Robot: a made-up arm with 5 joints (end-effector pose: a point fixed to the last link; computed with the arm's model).
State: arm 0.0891 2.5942 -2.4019 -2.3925 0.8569
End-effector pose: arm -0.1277 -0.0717 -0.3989 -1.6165 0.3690 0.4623
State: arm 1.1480 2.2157 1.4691 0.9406 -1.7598
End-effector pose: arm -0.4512 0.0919 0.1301 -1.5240 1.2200 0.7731
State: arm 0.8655 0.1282 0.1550 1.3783 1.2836
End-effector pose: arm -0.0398 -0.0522 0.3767 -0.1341 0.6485 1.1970
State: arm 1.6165 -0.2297 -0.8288 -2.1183 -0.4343
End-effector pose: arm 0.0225 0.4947 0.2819 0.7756 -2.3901 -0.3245
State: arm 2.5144 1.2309 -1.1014 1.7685 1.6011
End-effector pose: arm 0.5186 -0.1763 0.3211 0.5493 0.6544 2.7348
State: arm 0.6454 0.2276 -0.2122 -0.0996 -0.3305
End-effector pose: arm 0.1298 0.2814 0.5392 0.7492 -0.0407 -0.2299
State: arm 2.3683 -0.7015 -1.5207 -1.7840 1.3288
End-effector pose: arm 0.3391 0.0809 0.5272 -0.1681 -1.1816 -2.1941
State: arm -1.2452 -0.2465 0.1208 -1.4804 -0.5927
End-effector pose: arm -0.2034 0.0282 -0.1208 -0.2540 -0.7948 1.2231
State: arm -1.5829 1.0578 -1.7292 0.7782 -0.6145
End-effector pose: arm 0.6616 -0.5878 0.0734 -1.7731 -0.6885 -2.2308
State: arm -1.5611 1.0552 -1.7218 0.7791 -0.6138
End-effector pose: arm 0.6640 -0.5831 0.0580 -1.7586 -0.6611 -2.2240
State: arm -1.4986 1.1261 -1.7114 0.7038 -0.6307
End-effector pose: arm 0.6750 -0.5710 0.0306 -1.7136 -0.5871 -2.2012
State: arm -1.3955 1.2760 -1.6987 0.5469 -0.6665
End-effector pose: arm 0.6925 -0.5497 -0.0036 -1.6321 -0.4755 -2.1597
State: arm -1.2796 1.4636 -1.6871 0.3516 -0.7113
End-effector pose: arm 0.7075 -0.5248 -0.0322 -1.5305 -0.3645 -2.1100
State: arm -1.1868 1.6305 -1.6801 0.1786 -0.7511
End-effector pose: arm 0.7142 -0.5055 -0.0482 -1.4415 -0.2861 -2.0690
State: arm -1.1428 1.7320 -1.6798 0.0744 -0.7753
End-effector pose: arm 0.7143 -0.4980 -0.0513 -1.3946 -0.2522 -2.0487
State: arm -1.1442 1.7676 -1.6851 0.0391 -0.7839
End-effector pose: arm 0.7120 -0.5008 -0.0451 -1.3904 -0.2537 -2.0473
